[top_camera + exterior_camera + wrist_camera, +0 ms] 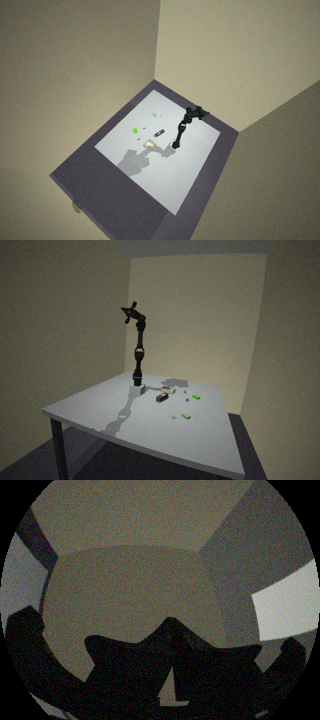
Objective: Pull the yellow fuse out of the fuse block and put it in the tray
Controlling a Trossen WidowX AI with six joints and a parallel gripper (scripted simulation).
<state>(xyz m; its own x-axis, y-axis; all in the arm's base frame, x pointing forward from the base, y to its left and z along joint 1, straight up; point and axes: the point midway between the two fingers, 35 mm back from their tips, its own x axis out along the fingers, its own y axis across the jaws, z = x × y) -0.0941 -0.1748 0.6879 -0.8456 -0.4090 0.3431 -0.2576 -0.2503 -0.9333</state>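
My gripper tip is now 740 mm above the yellow fuse, 410 mm short of it and 120 mm to the right of it. Also, from my gripper tip: cream tray 760 mm below, 430 mm ahead, 310 mm to the left.
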